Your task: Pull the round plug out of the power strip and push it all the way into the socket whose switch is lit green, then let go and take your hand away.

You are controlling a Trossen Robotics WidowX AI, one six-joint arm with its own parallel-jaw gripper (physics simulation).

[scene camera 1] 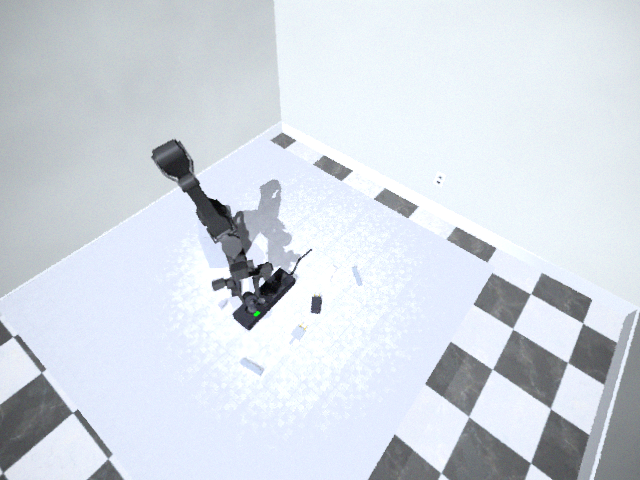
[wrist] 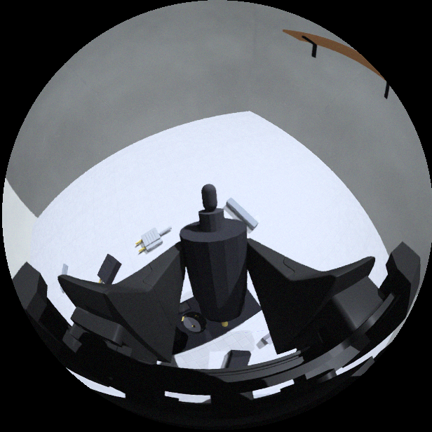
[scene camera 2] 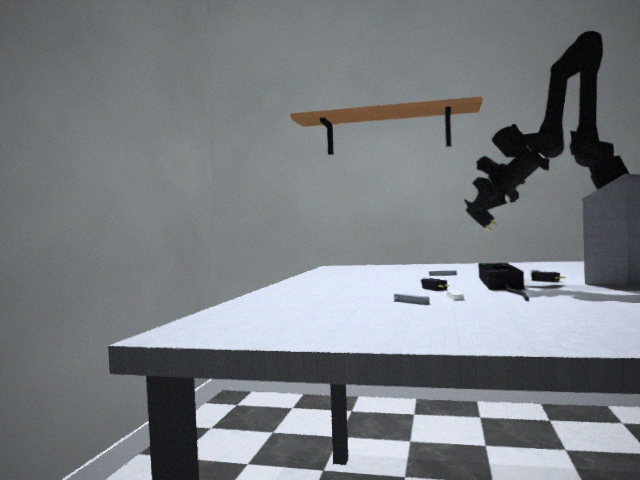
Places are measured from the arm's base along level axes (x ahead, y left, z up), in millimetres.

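Pixels of known places: gripper, fingertip midpoint: [scene camera 1: 251,302] [scene camera 2: 473,212]; arm's base at its link origin: [scene camera 2: 616,185].
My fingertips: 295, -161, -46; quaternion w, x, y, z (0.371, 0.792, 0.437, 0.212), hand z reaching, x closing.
Observation:
For each thing: its middle in the pictures, then the offset to it from my fingertips, as dx, dy, dz. "spot": a spot on its surface instead.
- dark round plug at the middle of its body: [scene camera 2: 481,215] [scene camera 1: 249,298] -18, +10, -10
- black plug at the middle of its body: [scene camera 2: 436,284] [scene camera 1: 316,302] +115, +190, -168
- grey plug at the middle of its body: [scene camera 1: 299,330] +130, +72, -173
- dark plug at the middle of its body: [scene camera 2: 549,276] -167, +77, -168
- strip's cord at a spot on its surface: [scene camera 1: 300,259] spot: -45, +315, -173
My gripper [scene camera 1: 251,301] [scene camera 2: 476,209] [wrist: 214,246] is shut on the dark round plug [scene camera 2: 480,217] [wrist: 215,280]. It holds the plug tilted in the air above the black power strip [scene camera 1: 245,320] [scene camera 2: 501,277] [wrist: 250,305], clear of it. The plug's gold pins [scene camera 2: 490,225] point obliquely down to the right in scene camera 2. A green light [scene camera 1: 256,313] [scene camera 2: 483,264] shows near one end of the strip. In the wrist view a round socket [wrist: 192,322] shows beside the plug's lower end; the green light is hidden there.
A black plug [scene camera 1: 316,304] [wrist: 109,269] and a grey plug [scene camera 1: 298,332] [wrist: 151,239] lie near the strip. Grey bars [scene camera 1: 251,365] [scene camera 1: 356,275] lie farther out. Another dark plug [scene camera 2: 545,275] lies between the strip and the arm's base. The strip's cord [scene camera 1: 301,260] trails off one end.

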